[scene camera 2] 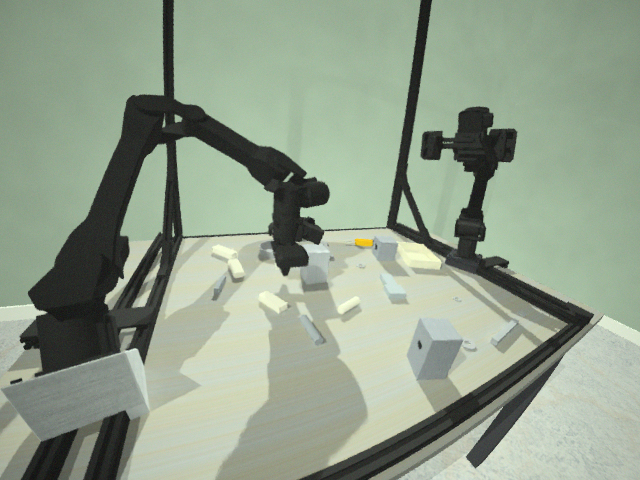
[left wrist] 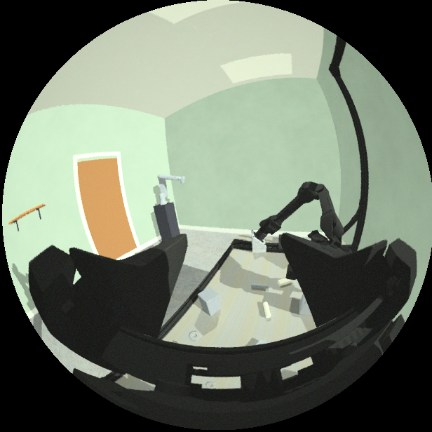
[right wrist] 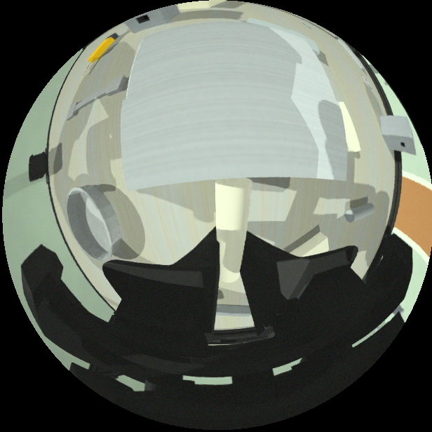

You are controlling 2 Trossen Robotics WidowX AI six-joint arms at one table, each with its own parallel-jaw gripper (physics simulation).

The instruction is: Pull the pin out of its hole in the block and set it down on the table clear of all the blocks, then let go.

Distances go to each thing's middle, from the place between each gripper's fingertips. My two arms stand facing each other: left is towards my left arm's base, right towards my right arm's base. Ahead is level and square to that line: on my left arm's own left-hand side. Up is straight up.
My left hand is 160 mm past the cream tray (scene camera 2: pixel 416 255), 230 mm to the right of it and 340 mm above it. Also, from my left hand: round grey dish (right wrist: pixel 92 220) 380 mm behind, 170 mm to the right, 340 mm below.
I see the round grey dish 160 mm behind my right hand, 50 mm to the left of it and 10 mm below it. The rest, counted from my right hand: cream tray: 450 mm to the left, 70 mm ahead.
